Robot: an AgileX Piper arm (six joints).
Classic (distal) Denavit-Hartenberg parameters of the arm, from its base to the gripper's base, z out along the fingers. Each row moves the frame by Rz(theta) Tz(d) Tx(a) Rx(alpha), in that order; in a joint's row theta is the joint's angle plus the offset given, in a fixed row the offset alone. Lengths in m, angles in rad.
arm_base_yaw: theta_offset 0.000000, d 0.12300, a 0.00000, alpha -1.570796
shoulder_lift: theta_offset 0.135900, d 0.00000, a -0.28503, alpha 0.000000
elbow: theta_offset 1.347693, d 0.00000, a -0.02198, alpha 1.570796
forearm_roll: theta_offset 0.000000, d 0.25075, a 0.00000, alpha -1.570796
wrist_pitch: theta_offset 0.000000, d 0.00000, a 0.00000, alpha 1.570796
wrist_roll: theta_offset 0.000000, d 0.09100, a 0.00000, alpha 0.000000
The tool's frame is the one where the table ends.
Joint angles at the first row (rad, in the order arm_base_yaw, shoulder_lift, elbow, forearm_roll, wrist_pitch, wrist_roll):
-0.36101 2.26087 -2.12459 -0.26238 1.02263 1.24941
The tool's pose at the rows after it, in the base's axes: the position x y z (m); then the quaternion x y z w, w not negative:
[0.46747, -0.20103, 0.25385, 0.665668, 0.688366, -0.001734, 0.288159]
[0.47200, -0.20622, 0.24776, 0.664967, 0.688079, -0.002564, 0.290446]
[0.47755, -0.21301, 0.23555, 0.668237, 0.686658, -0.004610, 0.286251]
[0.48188, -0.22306, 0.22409, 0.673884, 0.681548, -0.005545, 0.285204]
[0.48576, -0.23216, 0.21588, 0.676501, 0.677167, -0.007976, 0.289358]
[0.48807, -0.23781, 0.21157, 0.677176, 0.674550, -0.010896, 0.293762]
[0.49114, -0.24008, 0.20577, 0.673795, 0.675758, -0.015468, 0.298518]
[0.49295, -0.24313, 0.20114, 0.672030, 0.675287, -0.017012, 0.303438]
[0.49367, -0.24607, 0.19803, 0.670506, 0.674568, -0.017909, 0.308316]
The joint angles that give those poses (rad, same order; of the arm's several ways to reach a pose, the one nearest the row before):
-0.36699 2.26899 -2.15493 -0.26075 1.01354 1.24848
-0.37331 2.29999 -2.18715 -0.26097 1.00948 1.24202
-0.38184 2.34672 -2.22816 -0.25840 1.01224 1.23997
-0.39682 2.39511 -2.27557 -0.25526 1.01225 1.24002
-0.40906 2.43858 -2.32561 -0.25961 1.01108 1.23882
-0.41597 2.46587 -2.36019 -0.26653 1.01111 1.23799
-0.41595 2.48805 -2.37887 -0.27964 1.00167 1.23703
-0.41911 2.50362 -2.38925 -0.28672 0.98756 1.23700
-0.42312 2.51168 -2.39078 -0.29248 0.97155 1.23704

